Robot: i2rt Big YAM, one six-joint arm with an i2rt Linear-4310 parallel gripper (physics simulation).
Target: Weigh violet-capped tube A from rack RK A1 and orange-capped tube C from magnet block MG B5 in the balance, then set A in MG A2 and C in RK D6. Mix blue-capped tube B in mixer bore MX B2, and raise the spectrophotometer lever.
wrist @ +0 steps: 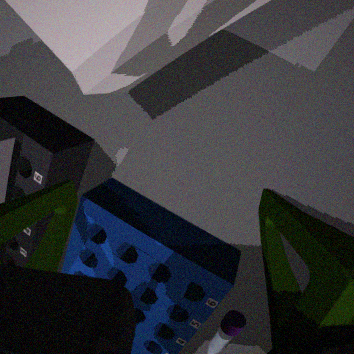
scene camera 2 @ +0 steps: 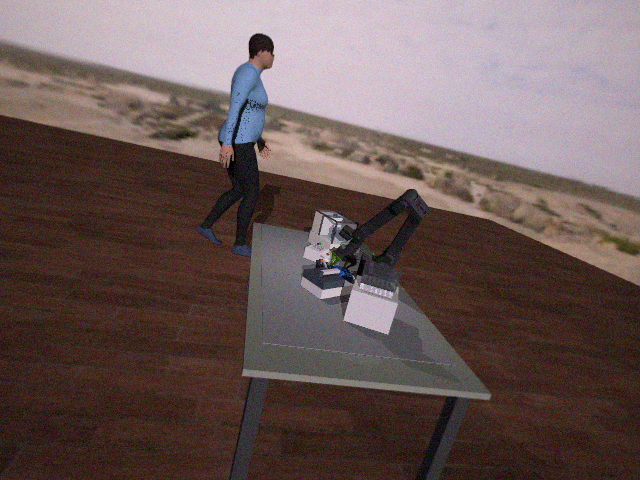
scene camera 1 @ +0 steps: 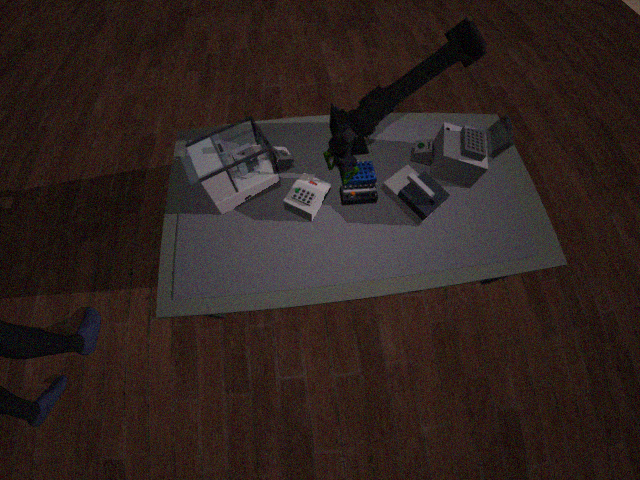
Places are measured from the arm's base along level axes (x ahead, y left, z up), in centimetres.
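Pixels of known places: gripper, fingertip midpoint: [wrist: 165, 194] [scene camera 1: 337, 176].
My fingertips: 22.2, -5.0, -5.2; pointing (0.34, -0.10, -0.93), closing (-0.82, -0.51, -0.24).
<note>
Behind a point stands the place of what it marks, as x, y, z.
My gripper [scene camera 1: 339, 168] @(22.1, -5.0, -5.2) [scene camera 2: 334, 257] @(22.1, -5.0, -5.2) [wrist: 165, 194] @(22.1, -5.0, -5.2) is open and empty, its green fingers above the blue rack [scene camera 1: 368, 168] @(20.3, 7.1, -1.6) [scene camera 2: 345, 274] @(19.9, 8.1, -2.8) [wrist: 170, 260]. The violet-capped tube [wrist: 232, 322] @(14.5, -0.6, -5.6) shows in the wrist view outside the rack's numbered edge, at a slant between rack and right finger. The dark magnet block [scene camera 1: 368, 197] @(32.0, 5.8, -3.1) [wrist: 70, 155] @(27.4, -3.6, -4.7) stands beside the rack; an orange cap [scene camera 1: 353, 193] @(31.8, 0.1, -1.1) shows on it. The glass-walled balance [scene camera 1: 227, 178] @(33.6, -40.9, 9.9) [scene camera 2: 323, 227] @(31.4, -37.8, 6.7) is at the left in scene camera 1. The blue-capped tube cannot be made out. A dark-topped device with a pale lever bar [scene camera 1: 421, 187] @(30.6, 23.7, 2.9) [scene camera 2: 333, 271] @(27.8, 23.8, 2.8) stands right of the rack.
A white keypad unit [scene camera 1: 307, 196] @(34.1, -15.9, -0.1) [scene camera 2: 313, 252] @(35.8, -12.0, -1.9) stands between balance and magnet block. A white box [scene camera 1: 460, 160] @(20.2, 39.5, 6.6) [scene camera 2: 371, 310] @(14.1, 52.6, 0.9) with a grey holed block and raised clear lid is at the right, a small green-buttoned unit [scene camera 1: 422, 150] @(11.0, 28.7, -0.2) beside it. A person [scene camera 2: 248, 103] stands beyond the table [scene camera 2: 361, 374] @(20.0, 82.7, -7.0).
</note>
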